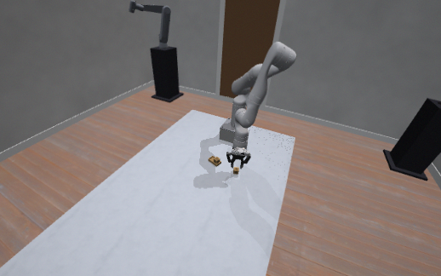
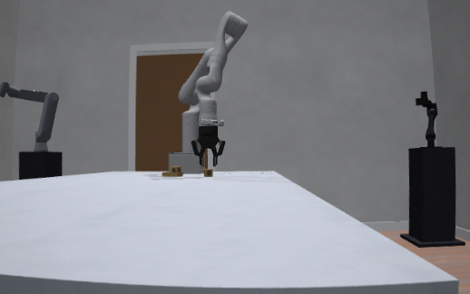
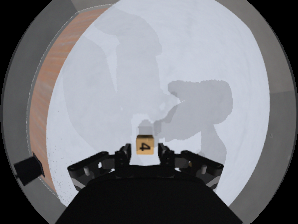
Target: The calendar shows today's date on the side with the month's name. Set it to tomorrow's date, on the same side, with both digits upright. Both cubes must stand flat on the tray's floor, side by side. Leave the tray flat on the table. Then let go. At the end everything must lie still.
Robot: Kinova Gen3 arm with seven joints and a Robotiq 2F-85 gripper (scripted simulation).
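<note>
Right now my hand is 40 mm above the wooden digit cube. The rest, counted from my hand: wooden calendar tray: 150 mm to the right, 50 mm below, 20 mm behind.
</note>
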